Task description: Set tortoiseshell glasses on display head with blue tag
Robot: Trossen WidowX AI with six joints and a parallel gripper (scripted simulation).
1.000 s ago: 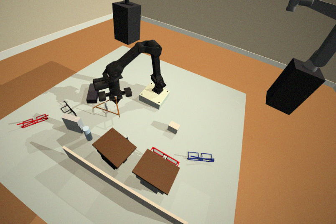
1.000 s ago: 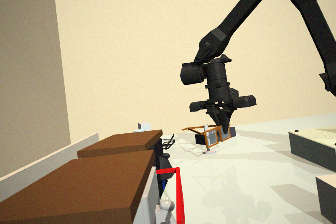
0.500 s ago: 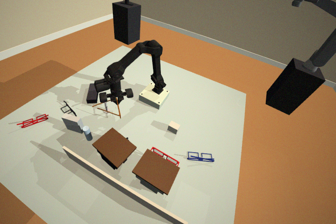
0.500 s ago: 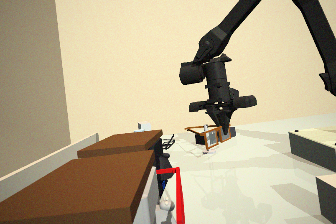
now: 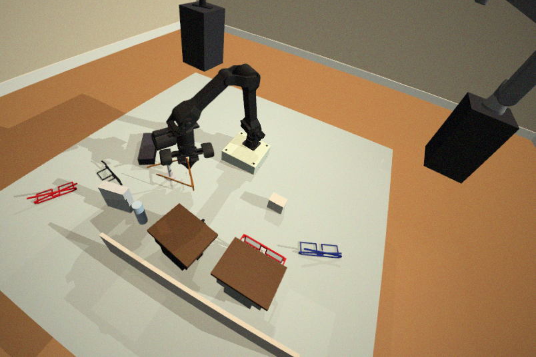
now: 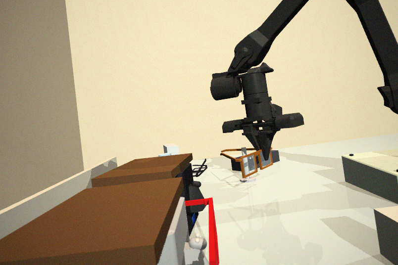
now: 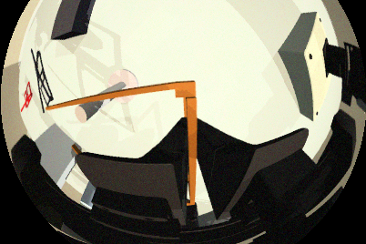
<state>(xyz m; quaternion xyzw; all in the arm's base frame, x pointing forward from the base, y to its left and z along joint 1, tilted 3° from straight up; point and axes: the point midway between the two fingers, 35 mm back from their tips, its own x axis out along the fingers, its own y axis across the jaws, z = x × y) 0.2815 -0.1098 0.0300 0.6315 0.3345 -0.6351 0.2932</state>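
The white peg stand lies 40 mm ahead of my gripper tip, 60 mm to the right of it and 30 mm below it. Also, from my gripper tip: small cube (90 mm behind, 350 mm to the left, 30 mm below); low wall (320 mm ahead, 310 mm to the left); dark case (230 mm to the right, 40 mm below).
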